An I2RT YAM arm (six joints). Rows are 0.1 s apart.
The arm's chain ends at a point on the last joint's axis. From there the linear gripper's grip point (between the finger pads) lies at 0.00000 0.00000 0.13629 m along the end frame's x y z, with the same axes.
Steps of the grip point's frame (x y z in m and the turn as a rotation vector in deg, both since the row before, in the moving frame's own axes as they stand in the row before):
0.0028 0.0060 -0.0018 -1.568 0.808 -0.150
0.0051 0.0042 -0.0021 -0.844 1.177 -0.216
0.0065 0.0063 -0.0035 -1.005 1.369 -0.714
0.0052 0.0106 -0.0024 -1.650 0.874 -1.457
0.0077 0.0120 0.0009 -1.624 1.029 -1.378
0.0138 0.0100 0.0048 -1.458 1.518 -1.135
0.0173 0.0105 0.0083 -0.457 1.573 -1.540
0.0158 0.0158 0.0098 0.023 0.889 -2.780
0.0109 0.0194 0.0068 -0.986 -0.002 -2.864
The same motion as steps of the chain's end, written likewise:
0.0009 0.0023 -0.0017 -1.568 0.808 -0.150
0.0023 0.0022 -0.0021 -0.844 1.177 -0.216
0.0032 0.0039 -0.0034 -1.005 1.369 -0.714
0.0031 0.0067 -0.0023 -1.650 0.874 -1.457
0.0052 0.0082 0.0010 -1.624 1.029 -1.378
0.0102 0.0066 0.0049 -1.458 1.518 -1.135
0.0135 0.0095 0.0084 -0.457 1.573 -1.540
0.0137 0.0159 0.0098 0.023 0.889 -2.780
0.0108 0.0171 0.0068 -0.986 -0.002 -2.864

